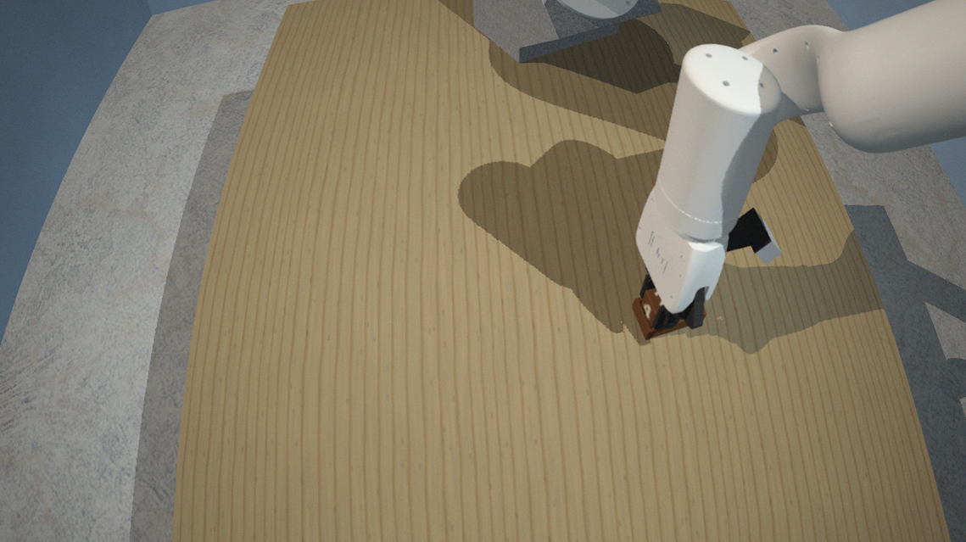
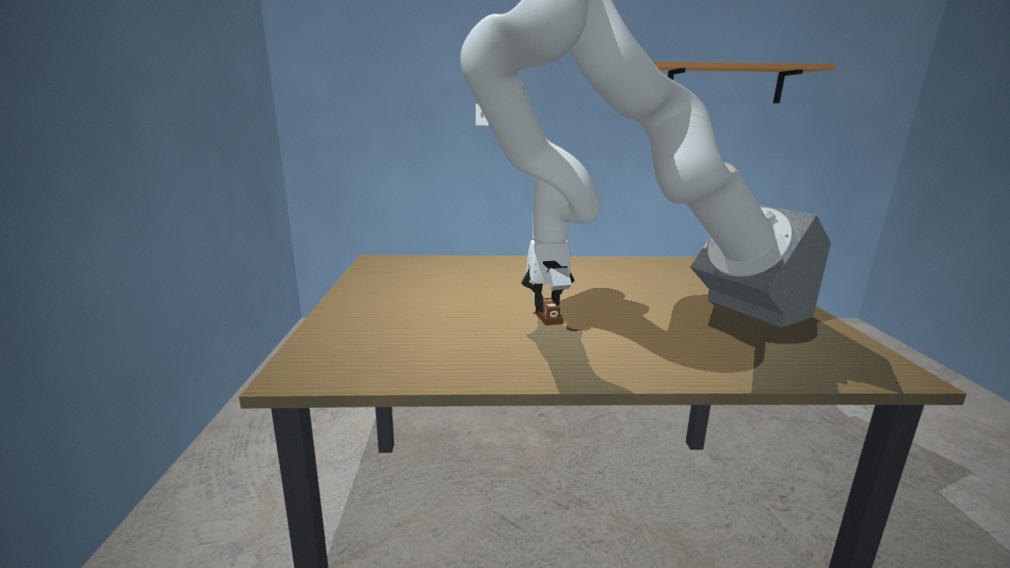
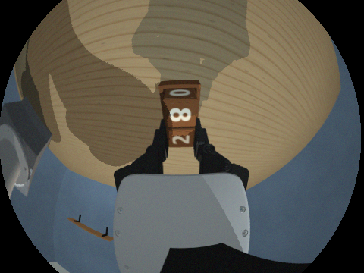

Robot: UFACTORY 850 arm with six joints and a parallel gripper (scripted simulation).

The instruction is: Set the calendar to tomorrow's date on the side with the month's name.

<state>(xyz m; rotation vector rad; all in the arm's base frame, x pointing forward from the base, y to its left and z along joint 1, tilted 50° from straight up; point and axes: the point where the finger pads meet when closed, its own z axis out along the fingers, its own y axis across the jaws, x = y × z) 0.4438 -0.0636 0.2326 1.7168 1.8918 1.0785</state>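
My hand is 30 mm above the brown tray, 20 mm to the right of it and 10 mm past it.
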